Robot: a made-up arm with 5 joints. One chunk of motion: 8 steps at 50 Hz.
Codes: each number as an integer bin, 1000 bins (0 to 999) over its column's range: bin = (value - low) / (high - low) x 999, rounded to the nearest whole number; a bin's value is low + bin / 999 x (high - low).
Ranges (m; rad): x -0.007..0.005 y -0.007..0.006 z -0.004..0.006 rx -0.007..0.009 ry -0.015..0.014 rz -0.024..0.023
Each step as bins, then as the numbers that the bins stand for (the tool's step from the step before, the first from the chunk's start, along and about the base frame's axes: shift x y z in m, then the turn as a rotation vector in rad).
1 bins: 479 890 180 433 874 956
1 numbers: -0.00125 0.00458 -0.00220 -0.00007 0.01037 0.02098
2 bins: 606 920 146 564 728 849
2 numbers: 0.00028 0.00497 -0.00254 0.00203 0.00613 0.01594
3 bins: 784 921 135 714 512 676
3 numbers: 0.00242 0.00498 -0.00265 0.00444 -0.00014 0.00780
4 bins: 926 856 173 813 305 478
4 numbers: 0.00412 0.00414 -0.00227 0.00602 -0.00615 -0.00151
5 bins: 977 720 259 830 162 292
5 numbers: 0.00474 0.00237 -0.00141 0.00629 -0.01030 -0.01026
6 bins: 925 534 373 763 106 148
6 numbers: 0.00411 -0.00005 -0.00027 0.00522 -0.01192 -0.01704
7 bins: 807 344 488 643 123 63
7 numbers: 0.00269 -0.00252 0.00088 0.00330 -0.01143 -0.02104
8 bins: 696 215 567 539 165 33
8 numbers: 0.00136 -0.00420 0.00168 0.00163 -0.01021 -0.02245
